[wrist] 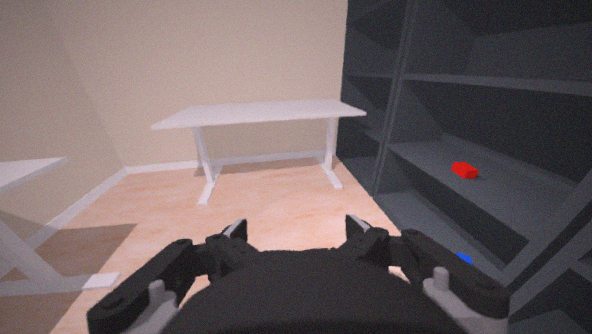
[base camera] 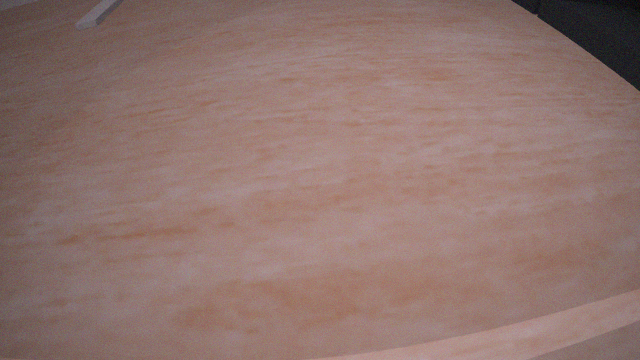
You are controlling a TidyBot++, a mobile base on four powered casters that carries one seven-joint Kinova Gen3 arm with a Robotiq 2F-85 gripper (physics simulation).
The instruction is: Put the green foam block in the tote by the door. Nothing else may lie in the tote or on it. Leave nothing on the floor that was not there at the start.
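Places are measured from the arm's base along level axes (x ahead, y left, z up), in centimetres.
Pixels of known places: gripper, fingertip midpoint: (wrist: 296, 227).
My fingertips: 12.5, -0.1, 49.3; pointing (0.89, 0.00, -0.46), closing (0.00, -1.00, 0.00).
Note:
For each thing: its middle in the pictures, then the offset to it from my fingertips, as dx, dy, dz. "spot": a spot on its surface instead. Level surfaces: height alone.
- red block, body centre: (wrist: 464, 170) +62.2, -88.0, -33.3
- blue block, body centre: (wrist: 463, 263) +40.6, -89.7, -79.1
- white table, surface height: dz -16.9
- white table foot, surface spot: (base camera: 89, 23) spot: +110.6, +78.1, -87.3
My gripper (wrist: 296, 227) is open in the wrist view, its fingers wide apart, with floor showing between and beyond them. The green foam block and the tote do not show in either view. In the wrist view a red block (wrist: 465, 170) lies on a middle shelf of the dark shelf unit (wrist: 393, 100) at the right. Part of a blue block (wrist: 464, 258) shows on a lower shelf, just above the right finger's linkage.
A white table (wrist: 260, 115) stands by the far wall. Another white table (wrist: 30, 170) is at the left edge, its foot (wrist: 102, 280) on the floor. In the base view a white table foot (base camera: 89, 23) shows at the upper left and a dark shelf edge at the upper right.

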